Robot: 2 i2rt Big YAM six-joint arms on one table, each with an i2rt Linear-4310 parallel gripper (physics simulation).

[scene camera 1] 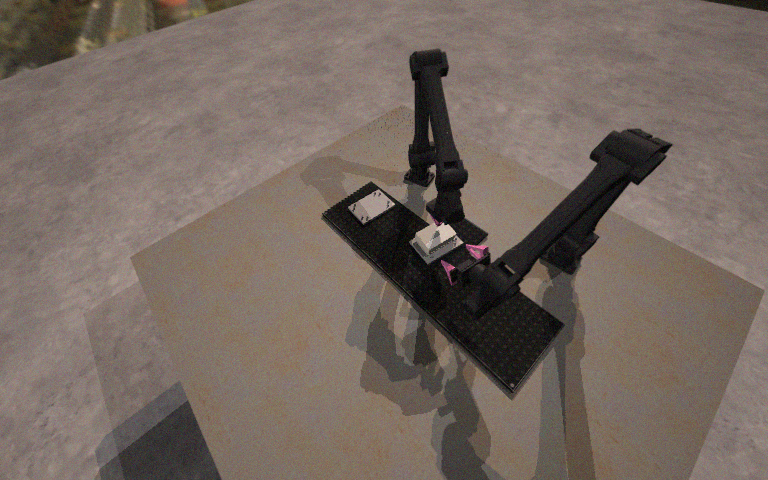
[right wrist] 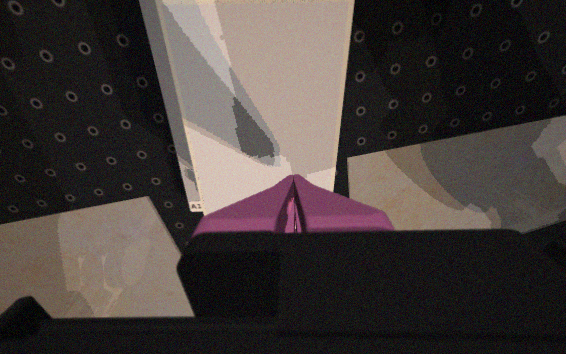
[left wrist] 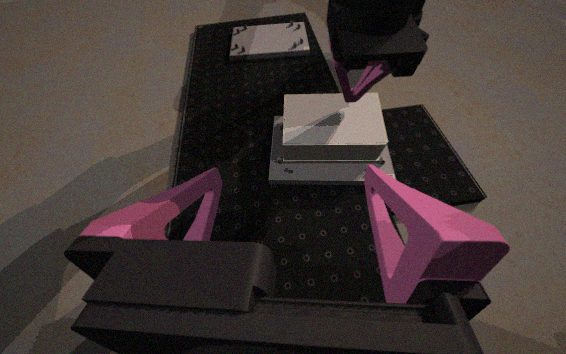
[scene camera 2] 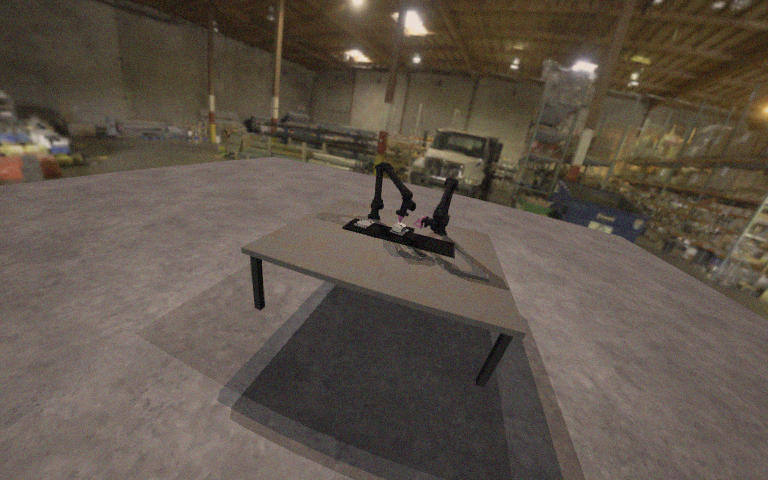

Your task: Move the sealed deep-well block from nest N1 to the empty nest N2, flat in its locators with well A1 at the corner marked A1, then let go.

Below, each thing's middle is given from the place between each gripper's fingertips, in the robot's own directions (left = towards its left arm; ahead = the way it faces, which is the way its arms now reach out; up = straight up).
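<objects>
The deep-well block (scene camera 1: 432,238) is 8 cm behind my left hand, 13 cm to the right of it and 10 cm below it. My right hand is 10 mm to the right of the deep-well block, 20 mm short of it and 30 mm above it.
</objects>
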